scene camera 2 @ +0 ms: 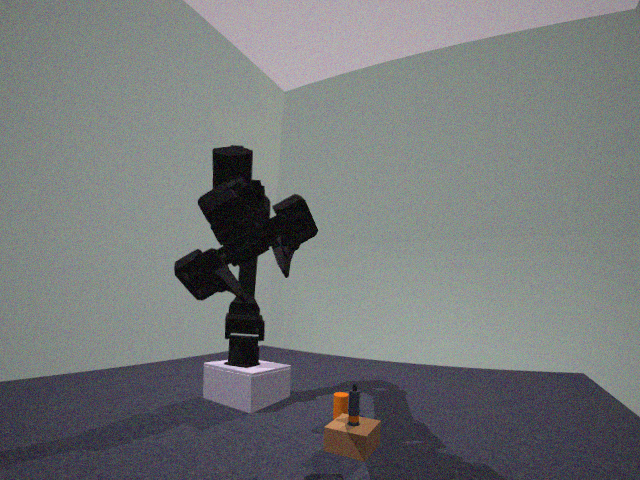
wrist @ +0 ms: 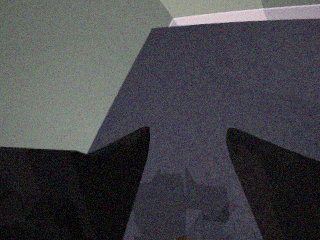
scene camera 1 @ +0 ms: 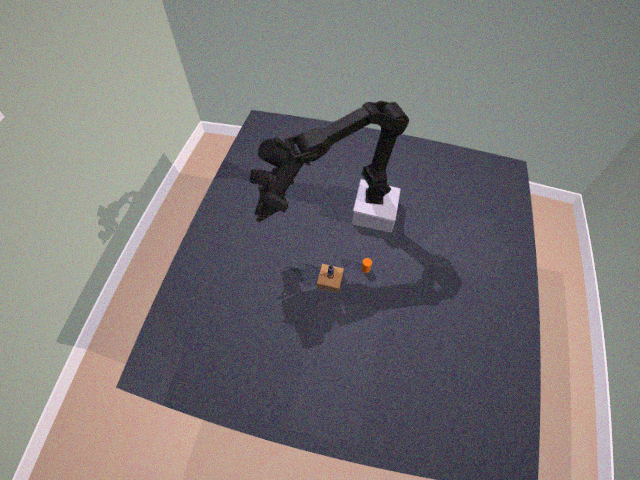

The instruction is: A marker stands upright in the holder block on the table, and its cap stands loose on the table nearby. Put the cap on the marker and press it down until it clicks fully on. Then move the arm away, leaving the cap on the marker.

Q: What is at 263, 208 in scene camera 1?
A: My gripper.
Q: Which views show my gripper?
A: Scene camera 2, the wrist view and scene camera 1: all of them.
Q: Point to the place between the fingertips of my gripper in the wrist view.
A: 187, 133
